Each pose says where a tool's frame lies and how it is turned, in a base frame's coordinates. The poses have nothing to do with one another.
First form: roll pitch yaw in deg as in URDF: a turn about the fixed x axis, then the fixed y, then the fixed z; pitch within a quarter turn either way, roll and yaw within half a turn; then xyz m.
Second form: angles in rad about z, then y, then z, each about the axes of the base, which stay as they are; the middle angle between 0 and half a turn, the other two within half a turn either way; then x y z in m. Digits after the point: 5 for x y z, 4 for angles.
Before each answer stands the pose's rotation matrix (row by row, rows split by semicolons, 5 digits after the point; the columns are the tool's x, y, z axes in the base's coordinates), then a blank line. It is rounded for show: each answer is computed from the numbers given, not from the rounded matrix.
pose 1, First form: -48.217, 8.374, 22.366, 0.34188, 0.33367, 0.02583
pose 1, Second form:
0.91491 -0.35397 -0.19401; 0.37646 0.57486 0.72650; -0.14563 -0.73772 0.65921

-1.3759, 0.8510, 1.8317, 0.34188, 0.33367, 0.02583
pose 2, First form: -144.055, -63.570, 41.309, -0.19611, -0.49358, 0.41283
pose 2, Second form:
0.33434 0.92927 0.15707; 0.29382 -0.26113 0.91950; 0.89548 -0.26128 -0.36035

-2.8577, 1.9394, 1.4016, -0.19611, -0.49358, 0.41283
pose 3, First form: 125.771, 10.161, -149.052, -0.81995, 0.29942, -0.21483
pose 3, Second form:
-0.84418 -0.42337 -0.32881; -0.50619 0.42772 0.74888; -0.17641 0.79863 -0.57538

1.3534, 2.1839, 1.9845, -0.81995, 0.29942, -0.21483
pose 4, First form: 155.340, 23.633, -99.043, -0.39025, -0.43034, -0.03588
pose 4, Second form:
-0.14399 -0.92379 -0.35479; -0.90475 -0.02234 0.42537; -0.40088 0.38224 -0.83258

0.7616, 2.5545, 2.2660, -0.39025, -0.43034, -0.03588
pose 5, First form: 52.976, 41.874, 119.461, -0.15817, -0.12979, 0.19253
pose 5, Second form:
-0.36622 -0.78639 0.49746; 0.64833 0.16785 0.74263; -0.66749 0.59449 0.44837

0.7276, 1.1059, 0.9806, -0.15817, -0.12979, 0.19253
